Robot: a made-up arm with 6 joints.
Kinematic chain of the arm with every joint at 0, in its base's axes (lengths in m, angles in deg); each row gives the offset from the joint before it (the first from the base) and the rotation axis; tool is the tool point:
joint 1: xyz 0 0 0.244 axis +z
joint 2: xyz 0 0 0 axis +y
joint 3: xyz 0 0 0.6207 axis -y
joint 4: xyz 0 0 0 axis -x
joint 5: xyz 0.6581 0 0 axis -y
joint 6: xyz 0 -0.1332 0 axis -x
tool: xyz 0 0 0
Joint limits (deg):
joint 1: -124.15..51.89
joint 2: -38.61..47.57
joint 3: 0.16..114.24
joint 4: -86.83..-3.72
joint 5: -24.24..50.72
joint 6: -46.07..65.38
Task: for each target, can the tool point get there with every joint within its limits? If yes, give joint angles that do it. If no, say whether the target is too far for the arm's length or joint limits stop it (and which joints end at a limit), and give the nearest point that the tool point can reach.
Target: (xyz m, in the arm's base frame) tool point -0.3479 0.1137 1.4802
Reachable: yes | joints -29.98 -18.32 95.30 -55.53 39.21 24.40
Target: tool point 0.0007 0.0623 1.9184
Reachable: no: too far | nearest point 0.0005 0.0480 1.5352 | short by 0.383 m
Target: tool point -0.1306 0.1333 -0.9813
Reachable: no: joint limits stop it (at a limit: joint 1, joint 2, joint 3, joint 4) | nearest point 0.5030 0.6293 0.0883 | short by 1.338 m
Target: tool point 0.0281 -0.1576 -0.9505
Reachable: no: joint limits stop it (at a limit: joint 2, joint 3, joint 4) | nearest point 0.1414 -0.7931 0.0883 | short by 1.223 m
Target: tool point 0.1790 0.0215 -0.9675
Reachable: no: joint limits stop it (at a limit: joint 2, joint 3, joint 4) | nearest point 0.7999 0.0961 0.0883 | short by 1.227 m
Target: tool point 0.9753 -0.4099 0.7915
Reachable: yes | joints -17.96 39.16 53.42 -47.99 36.03 13.60
